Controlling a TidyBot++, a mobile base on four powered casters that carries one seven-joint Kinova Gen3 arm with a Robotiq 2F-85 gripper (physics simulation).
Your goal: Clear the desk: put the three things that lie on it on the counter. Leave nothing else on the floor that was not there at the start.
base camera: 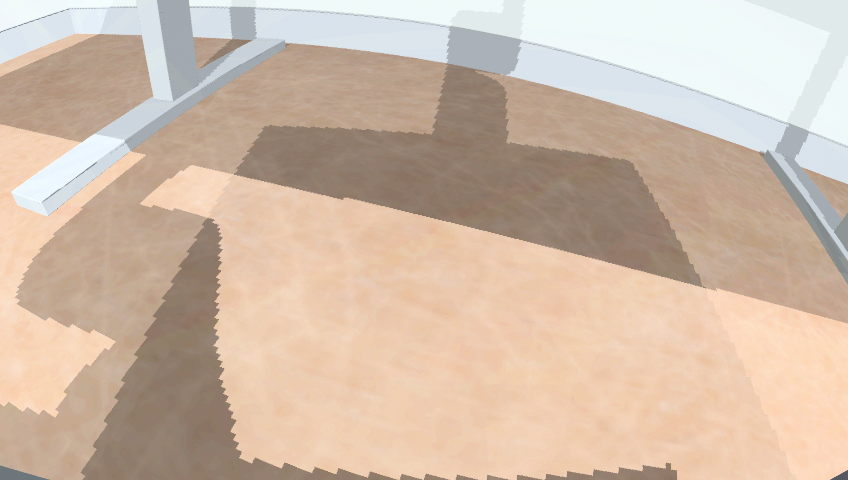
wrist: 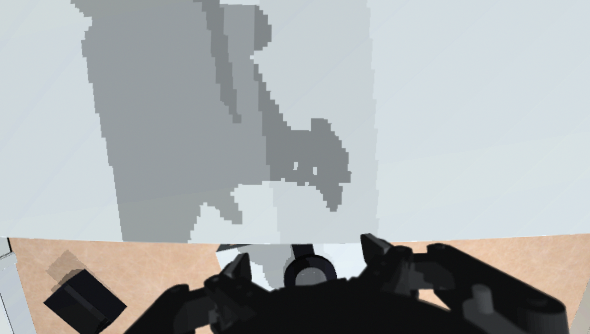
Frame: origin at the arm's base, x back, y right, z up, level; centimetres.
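Seen in the pictures: gripper, between the fingertips: [wrist: 306,256]; arm's base, origin of its link: [wrist: 310,280].
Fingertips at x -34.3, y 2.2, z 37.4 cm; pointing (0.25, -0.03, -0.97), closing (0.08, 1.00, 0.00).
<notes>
Pixels of each thing's middle, then the offset from my fingertips to it. "spot": a spot on its surface instead. Level surfaces: height alone.
- white desk, height of its surface: dz -5.1 cm
- white desk leg, a spot on its surface: [base camera: 169,53] spot: dy -45.2, dx -45.5, dz -65.8 cm
- foot, a spot on its surface: [base camera: 803,202] spot: dy +73.2, dx -32.9, dz -75.4 cm
- black box-like object, middle of its body: [wrist: 86,304] dy -120.7, dx +51.8, dz -72.1 cm
The white desk [wrist: 450,100] fills most of the wrist view, seen from above, with the arm's grey shadow across its left and middle part. Its near edge runs across the lower part of the view. None of the three things shows on this stretch of desk. My gripper [wrist: 306,256] is open and empty, its fingertips at the bottom of the wrist view around the line of the desk's near edge. Its height above the desk is hard to tell. The gripper does not show in the base camera view. I cannot make out the counter in either view.
In the base camera view, a white desk leg [base camera: 169,53] stands on a long foot [base camera: 113,139] at the left; another foot [base camera: 803,202] is at the right. A black box-like object [wrist: 85,302] is on the floor at the lower left. Part of my white base [wrist: 345,260] shows beneath the gripper.
</notes>
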